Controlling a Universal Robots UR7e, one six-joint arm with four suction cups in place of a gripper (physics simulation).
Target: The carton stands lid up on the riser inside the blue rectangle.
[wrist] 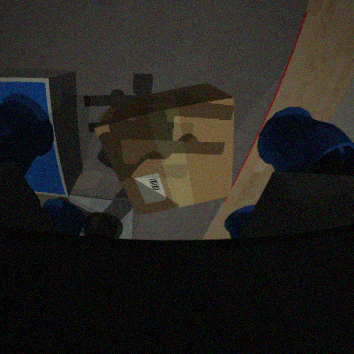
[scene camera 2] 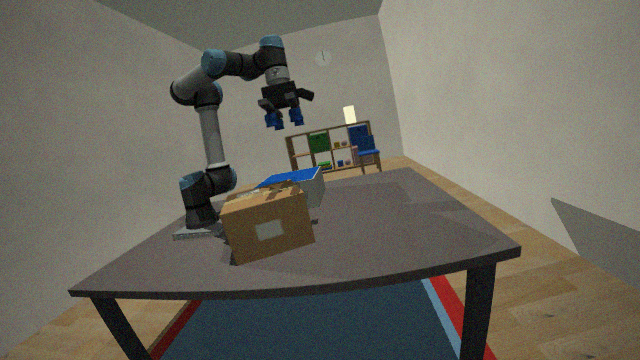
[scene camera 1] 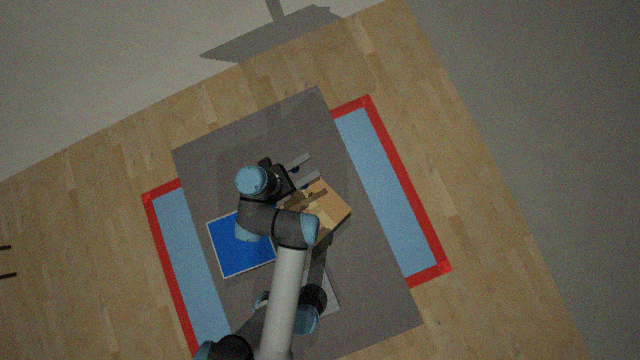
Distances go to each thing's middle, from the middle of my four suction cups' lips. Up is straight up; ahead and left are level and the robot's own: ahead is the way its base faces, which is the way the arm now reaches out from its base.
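I am looking at the brown cardboard carton (scene camera 2: 261, 222), and it lies 28 cm below my suction cup, 5 cm to the right of my suction cup and 13 cm behind it.
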